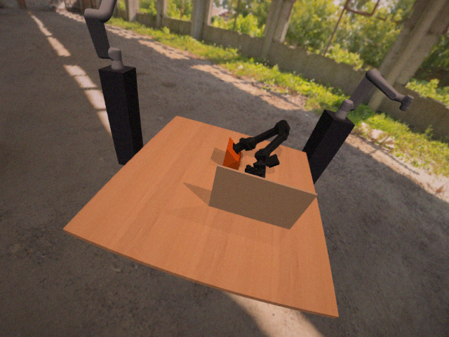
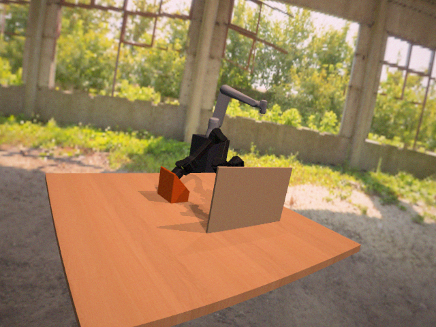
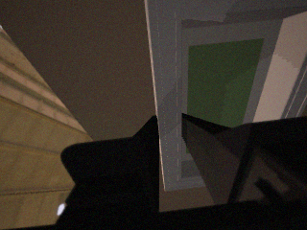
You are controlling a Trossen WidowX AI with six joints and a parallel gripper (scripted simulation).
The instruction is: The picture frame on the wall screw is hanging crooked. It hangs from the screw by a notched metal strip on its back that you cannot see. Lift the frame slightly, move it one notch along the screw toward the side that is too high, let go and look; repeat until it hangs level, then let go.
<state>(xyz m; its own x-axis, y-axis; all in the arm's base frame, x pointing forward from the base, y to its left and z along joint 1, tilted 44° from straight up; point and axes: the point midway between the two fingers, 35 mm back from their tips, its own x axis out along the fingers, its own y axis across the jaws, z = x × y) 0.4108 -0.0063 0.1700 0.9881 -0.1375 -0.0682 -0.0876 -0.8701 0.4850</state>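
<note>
Right now my gripper tip is 1 cm to the right of the picture frame and 5 cm above it. Also, from my gripper tip: wall panel (2 cm ahead, 2 cm to the left, 6 cm below).
</note>
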